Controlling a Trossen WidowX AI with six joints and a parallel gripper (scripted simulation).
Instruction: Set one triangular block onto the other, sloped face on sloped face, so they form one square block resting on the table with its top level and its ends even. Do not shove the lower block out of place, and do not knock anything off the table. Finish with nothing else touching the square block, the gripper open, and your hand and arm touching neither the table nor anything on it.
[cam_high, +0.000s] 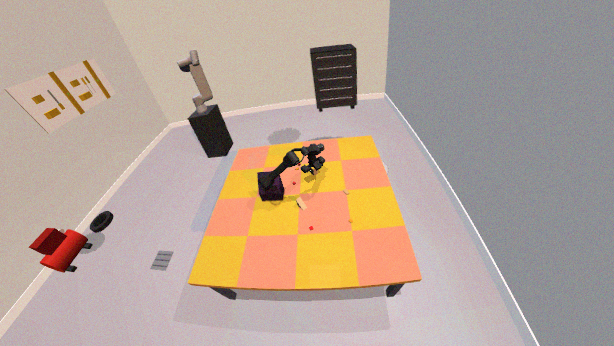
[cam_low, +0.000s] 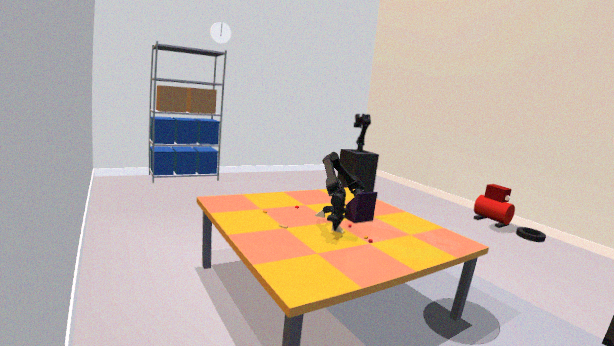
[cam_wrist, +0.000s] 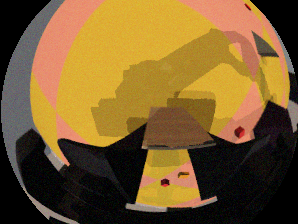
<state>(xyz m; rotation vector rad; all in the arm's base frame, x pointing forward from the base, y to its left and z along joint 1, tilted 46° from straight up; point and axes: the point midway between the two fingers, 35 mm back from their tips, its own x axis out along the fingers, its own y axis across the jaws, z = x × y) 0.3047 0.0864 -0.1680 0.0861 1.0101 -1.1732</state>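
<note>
The triangular block lies 10 mm above my gripper tip.
</note>
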